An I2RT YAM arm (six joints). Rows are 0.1 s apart.
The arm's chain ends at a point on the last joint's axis. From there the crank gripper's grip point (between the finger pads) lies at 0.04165 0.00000 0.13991 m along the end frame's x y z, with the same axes.
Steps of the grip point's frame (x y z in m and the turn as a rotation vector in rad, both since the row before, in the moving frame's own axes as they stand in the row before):
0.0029, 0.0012, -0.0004, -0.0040, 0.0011, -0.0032
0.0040, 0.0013, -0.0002, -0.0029, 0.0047, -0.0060
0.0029, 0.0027, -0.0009, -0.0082, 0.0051, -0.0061
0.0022, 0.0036, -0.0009, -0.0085, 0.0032, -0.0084
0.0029, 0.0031, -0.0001, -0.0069, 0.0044, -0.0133
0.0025, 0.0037, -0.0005, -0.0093, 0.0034, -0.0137
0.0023, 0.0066, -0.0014, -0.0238, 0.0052, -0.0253
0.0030, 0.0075, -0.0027, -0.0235, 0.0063, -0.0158
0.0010, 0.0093, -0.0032, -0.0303, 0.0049, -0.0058
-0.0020, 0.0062, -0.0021, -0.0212, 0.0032, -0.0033
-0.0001, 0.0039, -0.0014, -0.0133, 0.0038, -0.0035
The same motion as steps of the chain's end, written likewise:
0.0027, 0.0008, -0.0004, -0.0040, 0.0011, -0.0032
0.0033, 0.0011, 0.0000, -0.0029, 0.0047, -0.0060
0.0022, 0.0018, -0.0007, -0.0082, 0.0051, -0.0061
0.0017, 0.0028, -0.0008, -0.0085, 0.0032, -0.0084
0.0023, 0.0027, 0.0001, -0.0069, 0.0044, -0.0133
0.0020, 0.0030, -0.0004, -0.0093, 0.0034, -0.0137
0.0015, 0.0043, -0.0012, -0.0238, 0.0052, -0.0253
0.0021, 0.0049, -0.0024, -0.0235, 0.0063, -0.0158
0.0003, 0.0053, -0.0029, -0.0303, 0.0049, -0.0058
-0.0025, 0.0034, -0.0019, -0.0212, 0.0032, -0.0033
-0.0006, 0.0022, -0.0012, -0.0133, 0.0038, -0.0035

